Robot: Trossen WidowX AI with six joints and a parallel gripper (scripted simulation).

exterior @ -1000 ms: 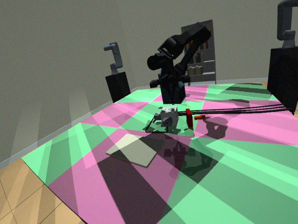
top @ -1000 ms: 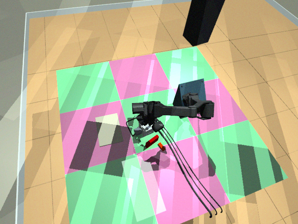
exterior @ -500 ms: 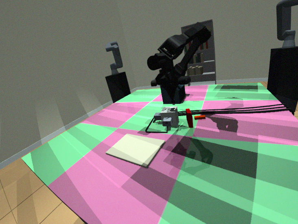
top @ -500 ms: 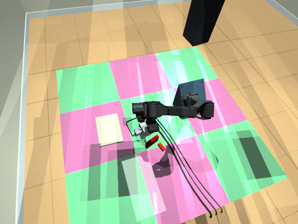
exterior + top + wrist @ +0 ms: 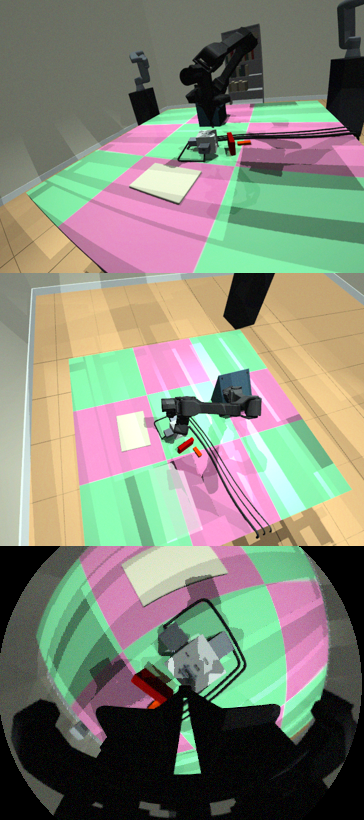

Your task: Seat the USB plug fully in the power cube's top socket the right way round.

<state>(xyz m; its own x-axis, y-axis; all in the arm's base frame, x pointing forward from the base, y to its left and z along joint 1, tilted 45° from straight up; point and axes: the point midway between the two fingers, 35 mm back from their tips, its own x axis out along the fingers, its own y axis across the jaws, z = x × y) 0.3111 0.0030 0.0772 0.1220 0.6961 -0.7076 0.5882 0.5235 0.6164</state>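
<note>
Now: gripper tip 2 cm above the dark USB plug. The rest, counted from my gripper tip: red block (11 cm below, 7 cm to the left, 1 cm ahead); orange piece (13 cm to the left, 13 cm below, 4 cm behind); flat white pad (23 cm ahead, 14 cm to the right, 13 cm below).
</note>
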